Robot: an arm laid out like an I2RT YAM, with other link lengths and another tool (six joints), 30 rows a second.
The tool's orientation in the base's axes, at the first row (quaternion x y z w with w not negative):
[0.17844 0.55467 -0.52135 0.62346]
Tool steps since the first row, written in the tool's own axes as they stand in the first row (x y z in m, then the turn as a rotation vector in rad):
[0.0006 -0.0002 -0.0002 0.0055 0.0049 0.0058]
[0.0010 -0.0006 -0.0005 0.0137 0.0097 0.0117]
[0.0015 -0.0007 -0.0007 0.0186 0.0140 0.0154]
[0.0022 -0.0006 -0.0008 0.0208 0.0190 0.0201]
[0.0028 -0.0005 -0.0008 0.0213 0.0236 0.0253]
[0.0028 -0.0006 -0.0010 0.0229 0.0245 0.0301]
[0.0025 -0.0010 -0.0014 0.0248 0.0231 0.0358]
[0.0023 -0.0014 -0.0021 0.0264 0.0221 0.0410]
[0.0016 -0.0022 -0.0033 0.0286 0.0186 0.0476]
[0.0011 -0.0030 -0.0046 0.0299 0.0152 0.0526]
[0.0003 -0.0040 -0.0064 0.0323 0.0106 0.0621]
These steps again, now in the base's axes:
[-0.0004 -0.0002 -0.0005 0.0062 -0.0052 -0.0047]
[-0.0009 -0.0003 -0.0008 0.0120 -0.0118 -0.0117]
[-0.0012 -0.0004 -0.0013 0.0167 -0.0152 -0.0164]
[-0.0013 -0.0006 -0.0020 0.0230 -0.0180 -0.0186]
[-0.0013 -0.0008 -0.0025 0.0294 -0.0206 -0.0190]
[-0.0015 -0.0007 -0.0026 0.0324 -0.0248 -0.0192]
[-0.0020 -0.0004 -0.0023 0.0337 -0.0308 -0.0185]
[-0.0026 0.0001 -0.0022 0.0353 -0.0361 -0.0179]
[-0.0038 0.0011 -0.0017 0.0353 -0.0437 -0.0164]
[-0.0050 0.0020 -0.0014 0.0347 -0.0497 -0.0148]
[-0.0067 0.0034 -0.0009 0.0353 -0.0602 -0.0122]

